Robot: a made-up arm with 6 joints.
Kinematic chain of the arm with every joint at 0, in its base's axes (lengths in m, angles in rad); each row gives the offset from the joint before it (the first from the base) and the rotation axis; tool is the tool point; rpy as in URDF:
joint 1: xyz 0 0 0.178 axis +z
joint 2: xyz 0 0 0 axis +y
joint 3: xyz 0.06 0 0.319 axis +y
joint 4: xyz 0.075 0 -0.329 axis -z
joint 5: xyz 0 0 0 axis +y
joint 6: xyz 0.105 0 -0.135 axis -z
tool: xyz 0 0 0 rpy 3.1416 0 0
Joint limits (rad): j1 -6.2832..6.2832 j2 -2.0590..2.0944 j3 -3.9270..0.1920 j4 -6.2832..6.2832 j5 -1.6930..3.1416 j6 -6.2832..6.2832
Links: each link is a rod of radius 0.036 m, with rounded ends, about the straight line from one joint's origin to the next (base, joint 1, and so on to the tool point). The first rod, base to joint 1, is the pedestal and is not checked.
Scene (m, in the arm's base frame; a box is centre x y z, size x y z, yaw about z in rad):
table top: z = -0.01
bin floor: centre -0.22 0.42 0 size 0.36 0.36 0.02 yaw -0.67
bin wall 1: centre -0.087 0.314 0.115 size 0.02 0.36 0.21 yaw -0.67
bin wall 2: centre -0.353 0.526 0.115 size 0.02 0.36 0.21 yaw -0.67
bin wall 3: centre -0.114 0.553 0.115 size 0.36 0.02 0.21 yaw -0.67
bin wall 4: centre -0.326 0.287 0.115 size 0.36 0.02 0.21 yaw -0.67
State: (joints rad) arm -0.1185 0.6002 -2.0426 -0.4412 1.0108 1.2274
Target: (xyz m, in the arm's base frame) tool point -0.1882 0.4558 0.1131
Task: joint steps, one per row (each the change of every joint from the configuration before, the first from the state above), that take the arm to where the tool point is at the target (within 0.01 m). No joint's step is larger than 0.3 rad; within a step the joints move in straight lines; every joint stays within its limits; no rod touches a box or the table.
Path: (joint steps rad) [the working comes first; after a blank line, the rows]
Joints at the target: 1.9408 0.4519 -1.3214 0.0815 1.5323 1.2274
Straight joint move there: touches bin wall 3.

1: 0.2939 -0.0771 0.0836 0.0750 0.0832 0.0000
2: 0.2940 -0.0771 0.0835 0.0750 0.0831 0.0000
3: 0.2939 -0.0772 0.0836 0.0750 0.0832 0.0000
4: 0.2940 -0.0771 0.0835 0.0750 0.0831 0.0000
5: 0.2939 -0.0771 0.0836 0.0750 0.0832 0.0000
6: 0.2939 -0.0771 0.0835 0.0750 0.0831 0.0000
7: 0.2940 -0.0771 0.0836 0.0750 0.0832 0.0000
8: 0.0008 0.1957 0.0681 -0.0011 -0.0303 0.0000
9: 0.0009 0.1958 0.0682 -0.0012 -0.0303 0.0000

